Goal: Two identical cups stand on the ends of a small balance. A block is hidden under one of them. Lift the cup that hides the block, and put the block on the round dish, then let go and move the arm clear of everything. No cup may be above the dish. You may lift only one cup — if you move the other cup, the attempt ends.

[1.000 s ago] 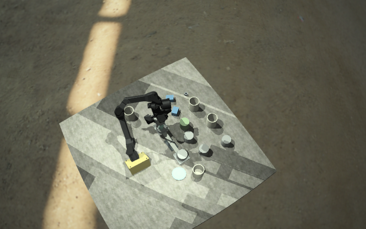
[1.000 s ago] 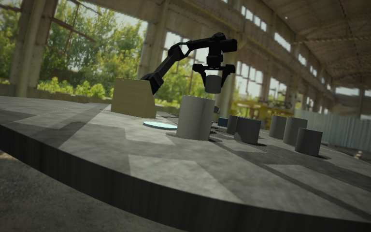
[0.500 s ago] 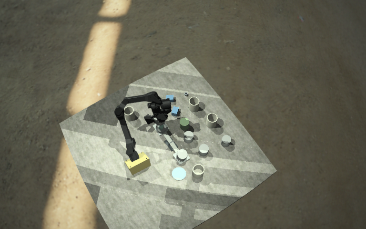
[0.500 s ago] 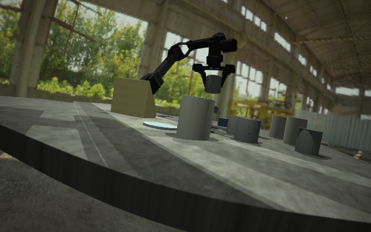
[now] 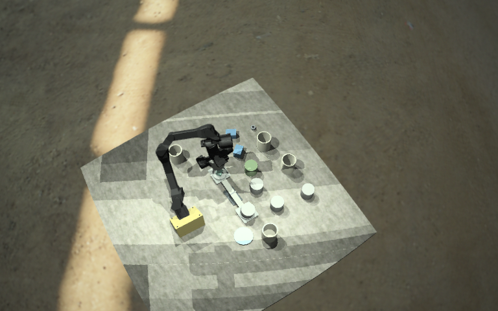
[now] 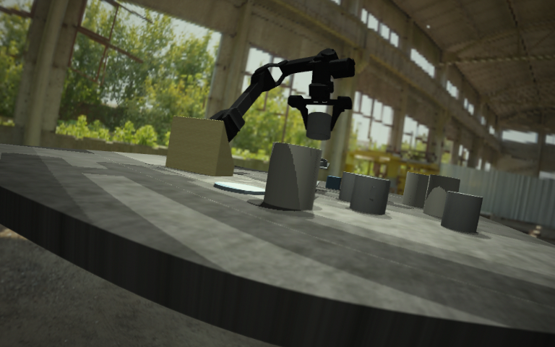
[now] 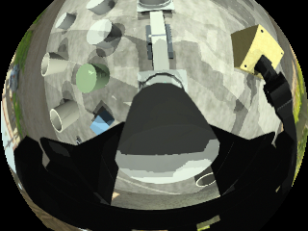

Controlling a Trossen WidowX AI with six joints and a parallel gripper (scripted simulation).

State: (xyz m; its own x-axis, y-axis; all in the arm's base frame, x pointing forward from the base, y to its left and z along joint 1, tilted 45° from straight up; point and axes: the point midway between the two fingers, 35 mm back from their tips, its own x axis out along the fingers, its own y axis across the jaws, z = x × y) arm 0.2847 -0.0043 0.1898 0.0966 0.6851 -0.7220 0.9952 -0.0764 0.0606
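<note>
The teal block lies 80 mm below my gripper tip and 10 mm to the right of it. Also, from my gripper tip: round light-blue dish 370 mm to the right, 170 mm below, 60 mm behind; then small balance 150 mm below, 140 mm to the right, 10 mm ahead; then green cylinder 160 mm ahead, 130 mm below, 60 mm to the right.
</note>
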